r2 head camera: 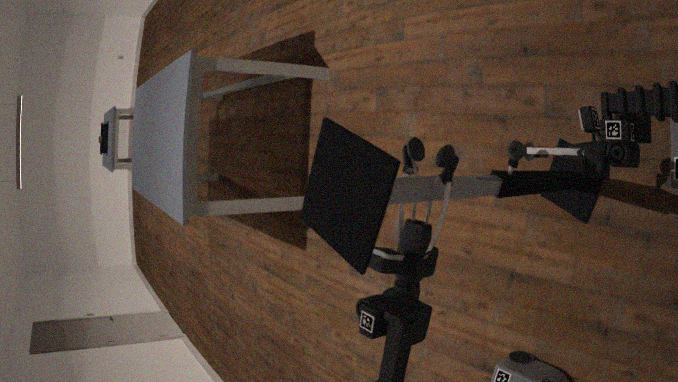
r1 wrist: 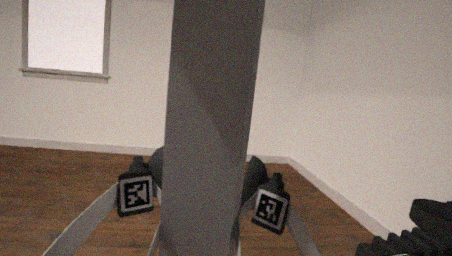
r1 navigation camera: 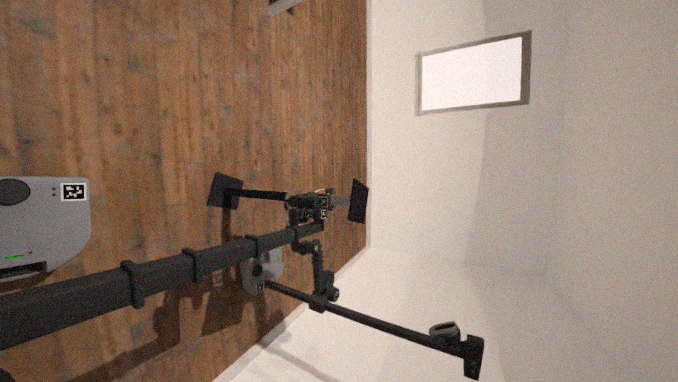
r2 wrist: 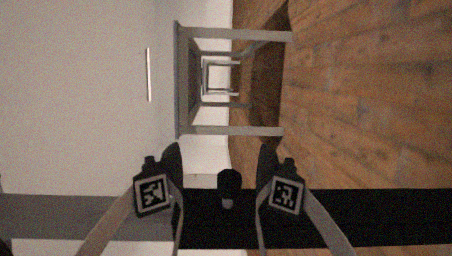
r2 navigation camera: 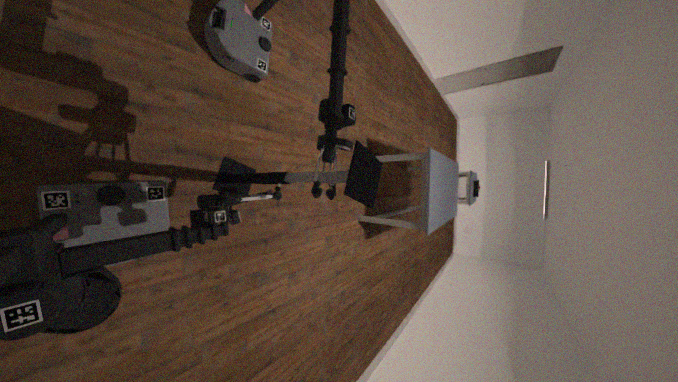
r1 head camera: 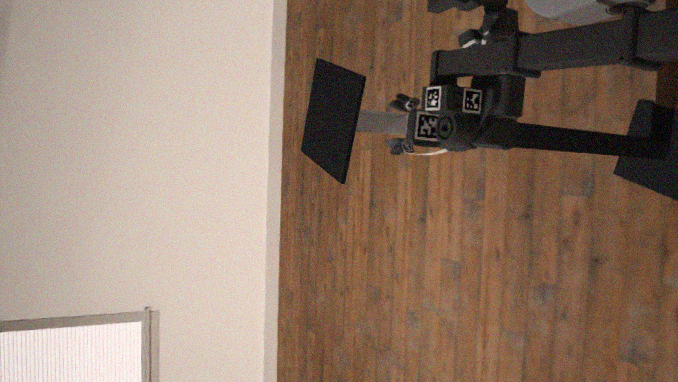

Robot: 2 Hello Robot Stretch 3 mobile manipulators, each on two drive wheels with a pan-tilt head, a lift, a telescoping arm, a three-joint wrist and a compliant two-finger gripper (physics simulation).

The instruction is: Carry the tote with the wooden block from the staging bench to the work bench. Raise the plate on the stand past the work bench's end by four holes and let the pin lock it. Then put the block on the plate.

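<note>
The stand's black plate (r1 head camera: 334, 120) (r2 head camera: 350, 195) (r2 navigation camera: 363, 175) tops a grey post (r1 head camera: 382, 121) (r1 wrist: 212, 125) (r2 head camera: 475, 185) beside the work bench (r2 head camera: 160, 140) (r2 navigation camera: 442, 190). The r1 gripper (r1 head camera: 402, 124) (r2 head camera: 431, 152) (r2 navigation camera: 323, 190) is open, its fingers on either side of the post below the plate. The r2 gripper (r2 head camera: 534, 150) (r2 wrist: 220, 175) is open and turned sideways; the pin knob (r2 wrist: 229, 180) shows between its fingers, untouched. The black tote (r2 head camera: 104, 145) (r2 navigation camera: 476, 188) stands on the far staging bench (r2 head camera: 111, 161) (r2 navigation camera: 468, 201); the block (r2 head camera: 100, 139) is a tiny orange spot there.
The stand's dark foot (r1 navigation camera: 217, 192) (r2 navigation camera: 234, 172) rests on the floor by r2. r1's base (r2 navigation camera: 242, 40) is off to one side, its arm (r2 navigation camera: 339, 60) reaching to the post. r2's mast (r1 navigation camera: 375, 325) rises close to r1's arm (r1 navigation camera: 165, 275). A wall is behind the stand in r1's views.
</note>
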